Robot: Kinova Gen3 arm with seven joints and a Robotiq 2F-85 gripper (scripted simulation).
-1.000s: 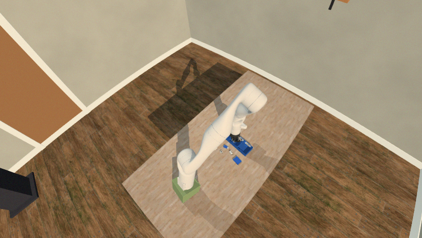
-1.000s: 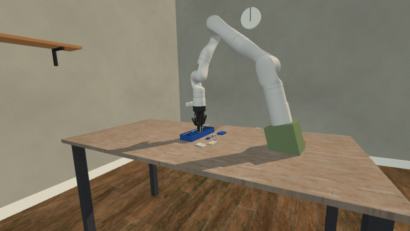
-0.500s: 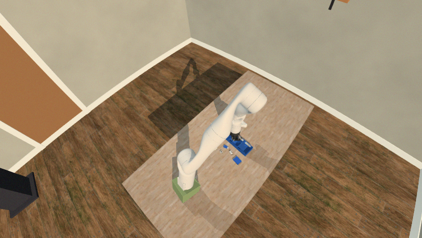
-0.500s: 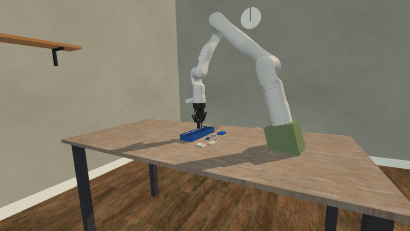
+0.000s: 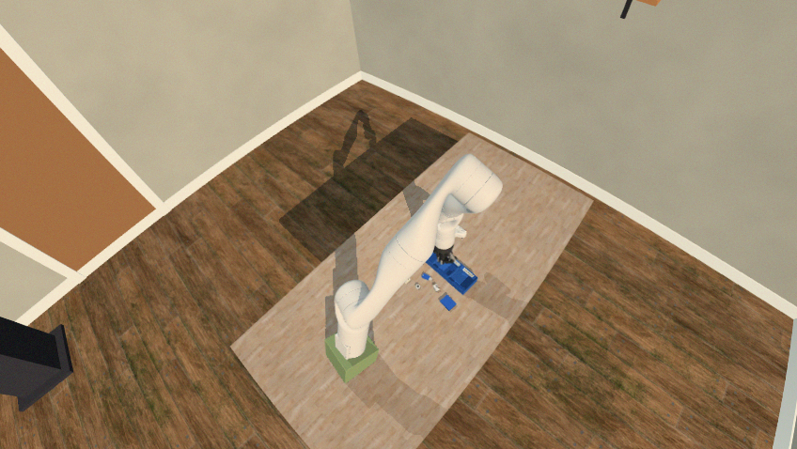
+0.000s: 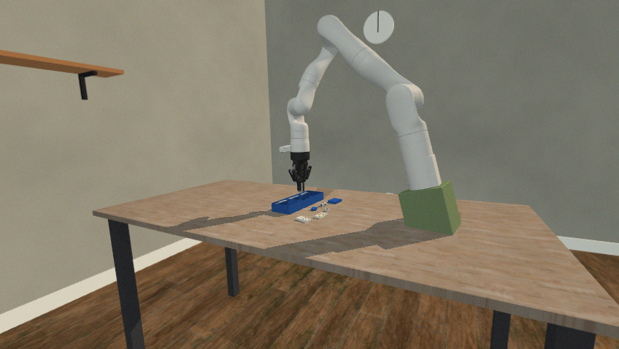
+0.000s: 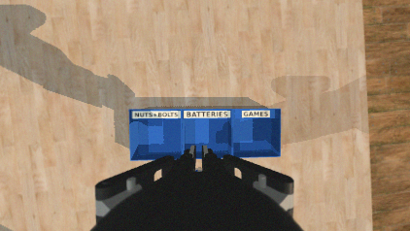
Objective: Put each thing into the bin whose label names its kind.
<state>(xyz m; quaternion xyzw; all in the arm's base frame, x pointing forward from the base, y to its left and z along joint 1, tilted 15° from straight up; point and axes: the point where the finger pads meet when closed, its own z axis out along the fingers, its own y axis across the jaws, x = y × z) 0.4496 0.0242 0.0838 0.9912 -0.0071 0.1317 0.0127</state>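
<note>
Now: the white tile 130 mm behind my hand, 80 mm to the left of it and 80 mm below it. From my hand the other things lie so: flat blue block (90 mm behind, 120 mm to the right, 80 mm below); grey ring (120 mm behind, 10 mm to the left, 80 mm below).
</note>
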